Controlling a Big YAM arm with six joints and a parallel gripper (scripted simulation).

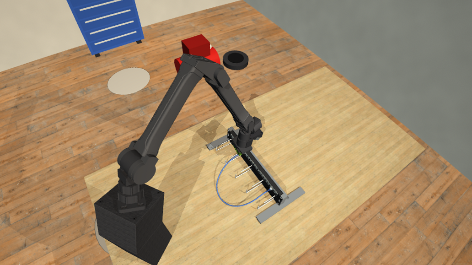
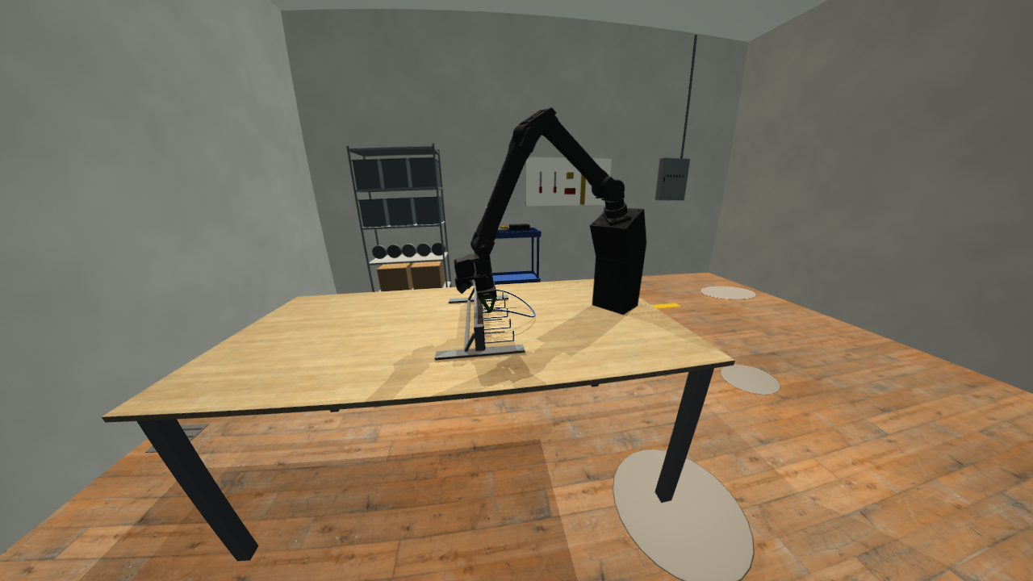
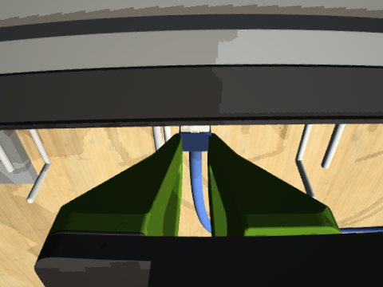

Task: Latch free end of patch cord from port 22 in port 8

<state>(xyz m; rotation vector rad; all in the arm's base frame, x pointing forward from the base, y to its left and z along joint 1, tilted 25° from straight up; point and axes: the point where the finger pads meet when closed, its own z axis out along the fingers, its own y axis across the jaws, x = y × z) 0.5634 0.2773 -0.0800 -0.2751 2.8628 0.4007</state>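
Now: the cord plug 2 cm ahead of my hand and 1 cm below it.
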